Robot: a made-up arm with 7 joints.
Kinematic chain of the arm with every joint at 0, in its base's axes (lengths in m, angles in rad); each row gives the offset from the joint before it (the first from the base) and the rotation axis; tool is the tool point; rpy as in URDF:
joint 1: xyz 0 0 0.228 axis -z
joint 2: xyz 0 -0.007 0.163 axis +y
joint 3: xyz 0 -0.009 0.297 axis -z
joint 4: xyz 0 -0.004 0.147 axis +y
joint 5: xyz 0 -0.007 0.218 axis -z
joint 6: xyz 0 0 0.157 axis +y
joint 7: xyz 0 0 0.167 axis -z
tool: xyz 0 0 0 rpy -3.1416 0 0
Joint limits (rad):
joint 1: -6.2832..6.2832
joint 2: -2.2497..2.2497
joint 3: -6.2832..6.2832
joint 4: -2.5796..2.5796
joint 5: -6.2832..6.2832
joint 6: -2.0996..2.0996
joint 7: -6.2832..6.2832
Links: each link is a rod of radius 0.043 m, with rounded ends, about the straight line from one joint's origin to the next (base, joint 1, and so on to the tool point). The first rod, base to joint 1, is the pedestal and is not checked.
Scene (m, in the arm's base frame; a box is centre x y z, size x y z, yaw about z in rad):
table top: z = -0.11
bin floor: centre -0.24 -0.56 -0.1 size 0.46 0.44 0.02 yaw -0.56
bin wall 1: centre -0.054 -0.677 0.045 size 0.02 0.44 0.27 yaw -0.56
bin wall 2: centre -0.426 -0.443 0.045 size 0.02 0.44 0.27 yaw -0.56
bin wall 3: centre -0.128 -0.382 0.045 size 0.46 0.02 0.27 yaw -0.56
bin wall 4: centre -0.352 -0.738 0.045 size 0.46 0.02 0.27 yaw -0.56
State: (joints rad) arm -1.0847 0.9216 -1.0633 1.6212 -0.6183 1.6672 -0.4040
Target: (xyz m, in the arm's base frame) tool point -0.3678 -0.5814 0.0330
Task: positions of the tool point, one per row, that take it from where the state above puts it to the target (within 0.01 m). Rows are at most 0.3 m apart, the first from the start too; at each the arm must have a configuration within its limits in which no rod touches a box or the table.
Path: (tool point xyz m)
1: 0.0051 0.4695 0.4347
2: 0.1935 0.4528 0.3815
3: 0.3705 0.3528 0.3337
4: 0.4985 0.1783 0.2943
5: 0.5467 -0.0450 0.2662
6: 0.4981 -0.2789 0.2518
7: 0.3547 -0.4805 0.2530
8: 0.1373 -0.6118 0.2707
9: -0.1179 -0.6476 0.3052
10: -0.3678 -0.5814 0.3556
11: -0.3731 -0.6016 0.1993
12: -0.3678 -0.5814 0.0330

